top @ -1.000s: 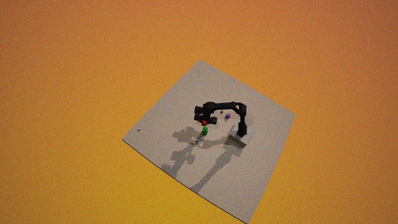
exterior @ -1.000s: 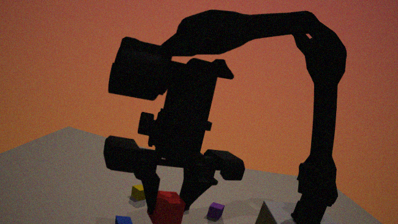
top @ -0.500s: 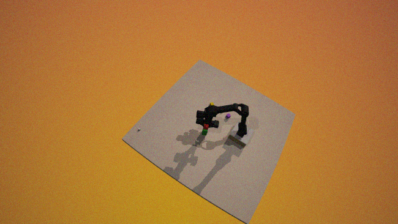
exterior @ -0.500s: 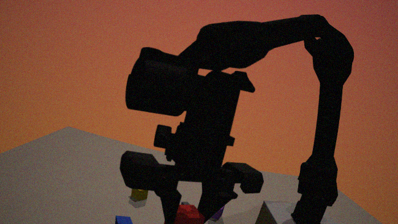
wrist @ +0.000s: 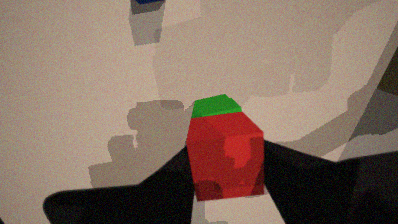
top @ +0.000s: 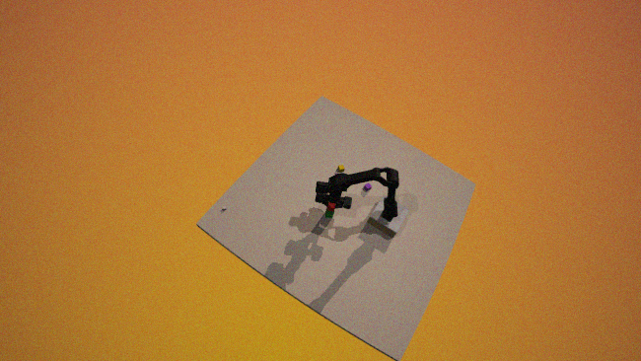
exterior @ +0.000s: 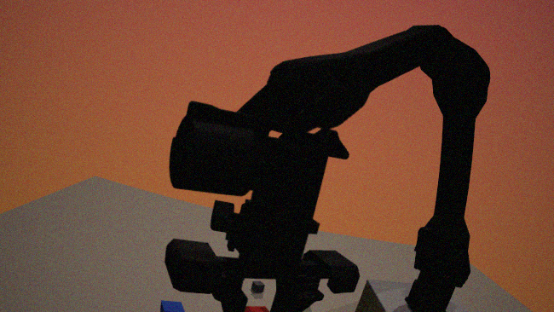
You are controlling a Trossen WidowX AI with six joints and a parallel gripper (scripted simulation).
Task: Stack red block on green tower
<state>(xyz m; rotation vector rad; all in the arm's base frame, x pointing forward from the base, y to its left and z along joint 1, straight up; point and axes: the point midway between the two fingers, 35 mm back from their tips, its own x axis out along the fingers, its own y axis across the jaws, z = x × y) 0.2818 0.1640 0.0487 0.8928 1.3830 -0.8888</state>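
The red block is 1 cm above my gripper tip. Also, from my gripper tip: purple block 9 cm behind, 29 cm to the right, 8 cm below; blue block 11 cm ahead, 12 cm to the right, 8 cm below; small dark cube 1 cm behind, 30 cm to the right, 8 cm below.
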